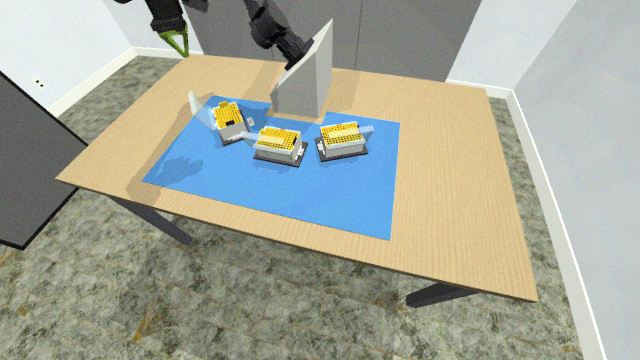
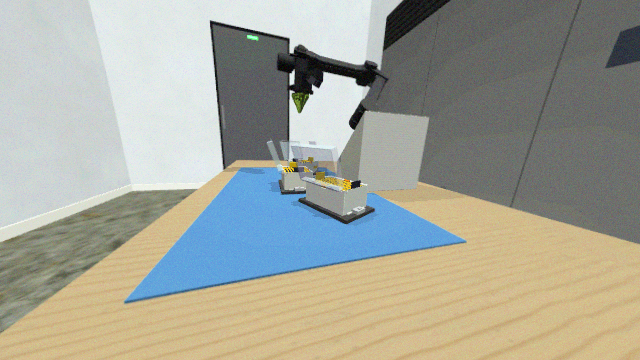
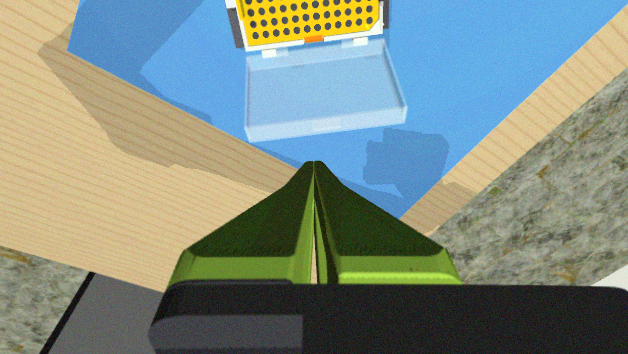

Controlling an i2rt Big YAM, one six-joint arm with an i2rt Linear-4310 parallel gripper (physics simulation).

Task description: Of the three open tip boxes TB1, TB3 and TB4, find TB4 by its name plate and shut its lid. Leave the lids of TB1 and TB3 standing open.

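Frame: origin at the arm's base, x left, y ahead, z down, level; metres.
Where they show: gripper, fingertip midpoint: point(image 1: 186, 57) point(image 2: 299, 113) point(image 3: 313, 175); arm's base, link origin: point(image 1: 300, 56) point(image 2: 378, 141).
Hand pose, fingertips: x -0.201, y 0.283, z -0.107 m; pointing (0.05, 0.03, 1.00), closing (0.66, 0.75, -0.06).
Note:
Things, the pixels of their top centre, and the offset from my fingertips. "pt": a spot on its surface instead. Level surfaces: height alone.
- left box, top centre: point(image 1: 230, 112) point(image 2: 305, 159) dx +0.042, dy -0.029, dz +0.201 m
- middle box, surface spot: point(image 1: 276, 153) pt dx +0.284, dy +0.080, dz +0.200 m
- right box, surface spot: point(image 2: 332, 196) pt dx +0.479, dy -0.052, dz +0.226 m
- blue mat, surface height: dz +0.267 m
- wooden table, surface height: dz +0.270 m
- small white tag, surface spot: point(image 1: 251, 121) pt dx +0.082, dy -0.071, dz +0.265 m
Three grey tip boxes with yellow racks stand on the blue mat, lids open. The left box point(image 1: 232, 131) point(image 3: 310, 22) has its clear lid point(image 1: 197, 111) point(image 3: 325, 90) standing out on its far left side. The middle box point(image 1: 276, 153) has its lid point(image 1: 248, 135) out to the left. The right box point(image 1: 344, 148) point(image 2: 332, 196) has its lid point(image 1: 369, 131) out to the right. The name plates are too small or hidden to read, so I cannot tell which is TB4. My gripper point(image 1: 187, 56) point(image 2: 300, 112) point(image 3: 313, 175) is shut and empty, high above the table beyond the left box's lid.
A light grey upright panel point(image 1: 305, 85) point(image 2: 395, 150) stands behind the boxes near the arm's base. The blue mat point(image 1: 320, 200) point(image 2: 240, 250) lies on the wooden table point(image 1: 450, 175) point(image 2: 400, 300). A small white tag point(image 1: 251, 121) lies beside the left box.

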